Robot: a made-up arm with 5 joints.
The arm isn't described. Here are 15 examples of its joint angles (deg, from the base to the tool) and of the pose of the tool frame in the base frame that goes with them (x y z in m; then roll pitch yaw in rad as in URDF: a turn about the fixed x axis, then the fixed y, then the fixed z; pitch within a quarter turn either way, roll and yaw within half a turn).
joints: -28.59 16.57 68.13 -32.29 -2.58
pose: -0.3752 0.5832 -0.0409 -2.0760 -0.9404 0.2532
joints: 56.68 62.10 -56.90 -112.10 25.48
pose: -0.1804 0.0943 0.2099 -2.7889 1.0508 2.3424
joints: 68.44 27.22 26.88 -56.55 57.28
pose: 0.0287 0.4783 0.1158 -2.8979 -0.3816 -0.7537
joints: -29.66 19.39 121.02 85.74 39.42
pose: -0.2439 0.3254 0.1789 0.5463 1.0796 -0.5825
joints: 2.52 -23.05 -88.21 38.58 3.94
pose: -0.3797 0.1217 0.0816 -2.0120 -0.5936 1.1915
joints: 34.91 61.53 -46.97 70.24 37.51
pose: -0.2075 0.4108 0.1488 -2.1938 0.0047 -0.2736
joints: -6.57 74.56 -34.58 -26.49 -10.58
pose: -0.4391 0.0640 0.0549 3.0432 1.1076 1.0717
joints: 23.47 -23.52 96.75 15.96 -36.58
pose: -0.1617 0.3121 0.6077 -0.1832 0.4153 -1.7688
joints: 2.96 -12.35 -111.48 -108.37 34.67
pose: 0.0047 0.0393 0.1578 2.1303 1.2171 2.2220
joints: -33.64 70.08 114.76 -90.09 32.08
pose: -0.0608 0.4182 -0.2369 2.1754 -1.0024 0.8594
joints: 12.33 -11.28 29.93 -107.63 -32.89
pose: -0.4516 0.5264 0.0905 -2.4556 0.1997 0.8005
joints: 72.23 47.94 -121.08 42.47 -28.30
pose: -0.1027 0.1177 0.5048 -0.9010 0.1744 1.5553
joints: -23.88 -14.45 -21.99 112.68 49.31
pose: -0.2143 0.2314 0.1365 -0.7338 0.4345 -0.1581
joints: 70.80 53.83 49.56 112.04 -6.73
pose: -0.0742 0.4799 0.3879 -0.3691 0.4965 -2.1478
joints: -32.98 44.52 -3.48 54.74 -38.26
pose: -0.5122 0.1028 -0.0530 -1.9698 -0.5917 1.4666
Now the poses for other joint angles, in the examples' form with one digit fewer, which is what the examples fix.
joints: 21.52 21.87 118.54 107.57 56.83
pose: -0.077 0.347 0.210 2.504 1.092 0.753
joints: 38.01 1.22 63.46 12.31 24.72
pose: 0.043 0.431 0.407 -1.202 0.341 -1.729
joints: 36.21 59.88 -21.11 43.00 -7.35
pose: -0.361 0.491 0.188 -1.770 -0.172 0.230
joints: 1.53 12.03 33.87 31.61 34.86
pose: -0.206 0.514 0.175 -1.096 -0.255 -1.033
